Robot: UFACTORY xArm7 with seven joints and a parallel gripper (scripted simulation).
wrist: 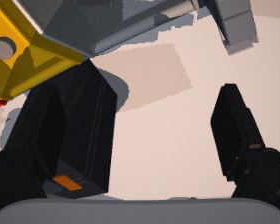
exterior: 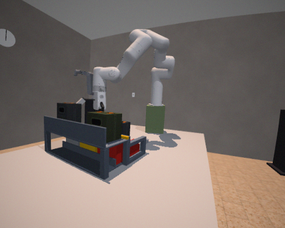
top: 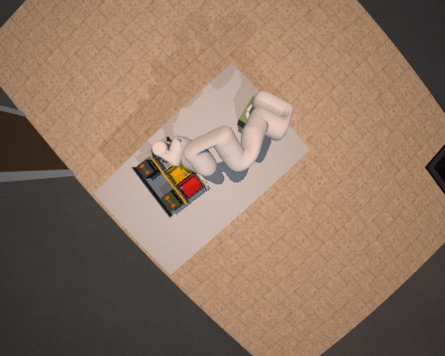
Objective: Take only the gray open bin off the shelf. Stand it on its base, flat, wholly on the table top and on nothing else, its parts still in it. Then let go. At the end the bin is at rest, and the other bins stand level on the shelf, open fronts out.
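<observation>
Right now the gray open bin is 90 mm below my hand, 80 mm ahead of it and 10 mm to the right of it. Round my hand: red bin (210 mm to the left, 110 mm ahead, 90 mm below); yellow bin (100 mm to the left, 100 mm ahead, 90 mm below).
</observation>
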